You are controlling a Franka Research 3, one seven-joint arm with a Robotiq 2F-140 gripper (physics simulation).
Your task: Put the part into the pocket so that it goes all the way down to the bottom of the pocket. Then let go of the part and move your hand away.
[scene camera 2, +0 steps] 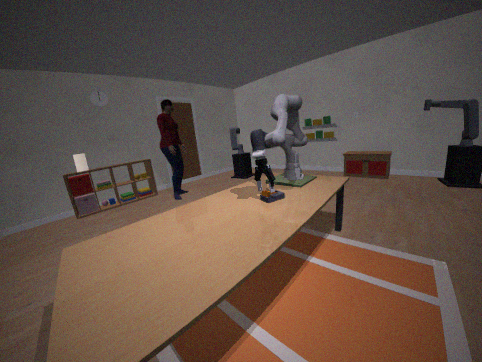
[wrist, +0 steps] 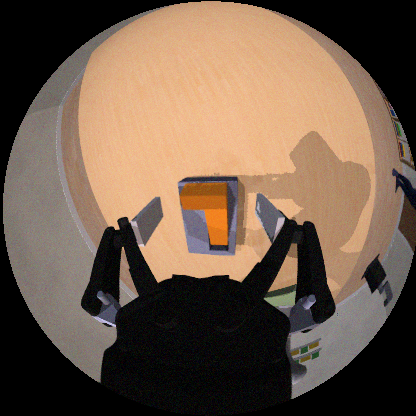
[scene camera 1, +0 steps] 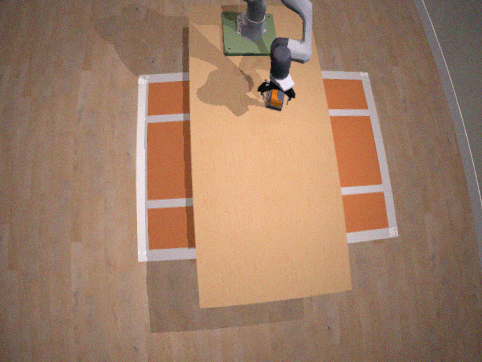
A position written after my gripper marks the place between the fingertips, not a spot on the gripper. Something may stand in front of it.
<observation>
My gripper (wrist: 207,204) is open and holds nothing. Also in view: an orange L-shaped part (wrist: 211,196). I also see a grey-blue pocket block (wrist: 195,228).
</observation>
